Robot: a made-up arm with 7 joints. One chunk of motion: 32 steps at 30 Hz.
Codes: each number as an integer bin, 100 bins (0 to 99) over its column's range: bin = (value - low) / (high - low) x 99, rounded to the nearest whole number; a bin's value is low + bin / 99 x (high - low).
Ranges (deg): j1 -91.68..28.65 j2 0..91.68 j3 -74.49..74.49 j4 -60.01..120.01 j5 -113..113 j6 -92.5..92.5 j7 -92.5..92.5
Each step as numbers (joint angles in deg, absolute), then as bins.
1 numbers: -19.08 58.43 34.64 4.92 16.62 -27.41 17.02
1 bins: 60 63 73 36 57 35 59
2 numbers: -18.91 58.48 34.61 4.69 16.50 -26.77 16.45
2 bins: 60 63 72 36 57 35 58
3 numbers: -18.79 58.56 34.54 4.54 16.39 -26.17 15.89
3 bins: 60 63 72 35 57 35 58
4 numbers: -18.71 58.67 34.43 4.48 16.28 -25.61 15.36
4 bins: 60 63 72 35 57 36 58
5 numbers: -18.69 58.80 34.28 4.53 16.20 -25.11 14.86
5 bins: 60 63 72 35 57 36 57
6 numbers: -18.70 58.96 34.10 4.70 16.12 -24.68 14.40
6 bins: 60 64 72 36 57 36 57
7 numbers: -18.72 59.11 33.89 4.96 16.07 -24.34 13.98
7 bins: 60 64 72 36 57 36 57
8 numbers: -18.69 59.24 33.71 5.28 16.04 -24.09 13.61
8 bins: 60 64 72 36 57 37 57
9 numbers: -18.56 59.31 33.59 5.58 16.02 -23.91 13.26
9 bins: 60 64 72 36 57 37 57
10 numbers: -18.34 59.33 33.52 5.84 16.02 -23.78 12.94
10 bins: 60 64 72 36 57 37 56
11 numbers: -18.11 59.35 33.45 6.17 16.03 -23.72 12.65
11 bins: 61 64 72 36 57 37 56
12 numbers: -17.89 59.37 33.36 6.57 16.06 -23.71 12.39
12 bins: 61 64 72 37 57 37 56
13 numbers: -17.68 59.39 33.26 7.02 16.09 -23.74 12.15
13 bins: 61 64 72 37 57 37 56
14 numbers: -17.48 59.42 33.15 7.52 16.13 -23.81 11.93
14 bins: 61 64 72 37 57 37 56
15 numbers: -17.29 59.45 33.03 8.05 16.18 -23.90 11.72
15 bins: 61 64 71 37 57 37 56
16 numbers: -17.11 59.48 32.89 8.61 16.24 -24.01 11.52
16 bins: 61 64 71 38 57 37 56
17 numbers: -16.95 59.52 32.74 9.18 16.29 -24.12 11.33
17 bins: 61 64 71 38 57 37 56
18 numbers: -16.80 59.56 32.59 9.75 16.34 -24.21 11.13
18 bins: 62 64 71 38 57 37 55
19 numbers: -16.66 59.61 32.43 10.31 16.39 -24.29 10.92
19 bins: 62 64 71 39 57 37 55
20 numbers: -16.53 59.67 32.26 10.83 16.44 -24.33 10.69
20 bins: 62 64 71 39 57 36 55
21 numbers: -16.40 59.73 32.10 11.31 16.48 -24.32 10.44
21 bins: 62 64 71 39 57 36 55
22 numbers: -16.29 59.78 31.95 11.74 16.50 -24.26 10.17
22 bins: 62 65 71 39 57 37 55
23 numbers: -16.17 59.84 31.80 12.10 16.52 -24.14 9.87
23 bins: 62 65 71 40 57 37 55
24 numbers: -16.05 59.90 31.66 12.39 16.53 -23.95 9.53
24 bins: 62 65 71 40 57 37 55
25 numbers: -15.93 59.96 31.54 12.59 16.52 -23.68 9.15
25 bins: 62 65 70 40 57 37 54
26 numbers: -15.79 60.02 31.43 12.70 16.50 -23.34 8.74
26 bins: 62 65 70 40 57 37 54
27 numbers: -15.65 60.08 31.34 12.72 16.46 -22.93 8.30
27 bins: 63 65 70 40 57 37 54
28 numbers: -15.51 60.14 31.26 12.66 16.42 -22.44 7.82
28 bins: 63 65 70 40 57 37 54
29 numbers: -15.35 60.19 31.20 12.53 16.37 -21.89 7.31
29 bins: 63 65 70 40 57 38 53
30 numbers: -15.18 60.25 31.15 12.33 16.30 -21.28 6.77
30 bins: 63 65 70 40 57 38 53
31 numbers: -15.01 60.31 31.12 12.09 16.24 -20.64 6.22
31 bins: 63 65 70 40 57 38 53
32 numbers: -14.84 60.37 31.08 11.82 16.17 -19.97 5.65
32 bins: 63 65 70 40 57 39 53
